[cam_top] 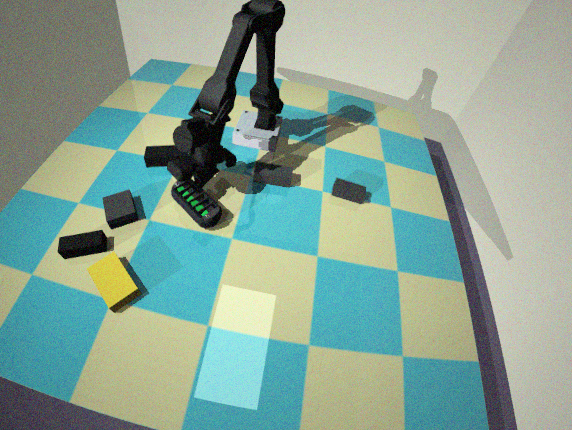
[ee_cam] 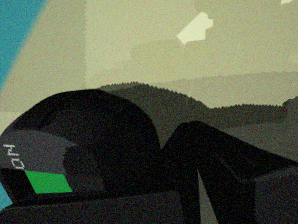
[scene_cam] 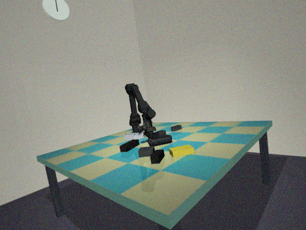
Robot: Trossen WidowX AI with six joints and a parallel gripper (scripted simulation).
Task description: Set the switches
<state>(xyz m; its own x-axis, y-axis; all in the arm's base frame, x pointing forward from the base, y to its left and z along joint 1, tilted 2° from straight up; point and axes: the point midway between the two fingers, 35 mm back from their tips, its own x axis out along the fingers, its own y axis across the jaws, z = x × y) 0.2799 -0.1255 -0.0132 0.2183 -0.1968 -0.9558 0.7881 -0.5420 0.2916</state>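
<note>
The long dark block is 11 cm to the right of my gripper tip, 9 cm behind it and 2 cm above it. The rest, counted from my gripper tip: yellow block (31 cm ahead, 10 cm to the right, 1 cm above).
</note>
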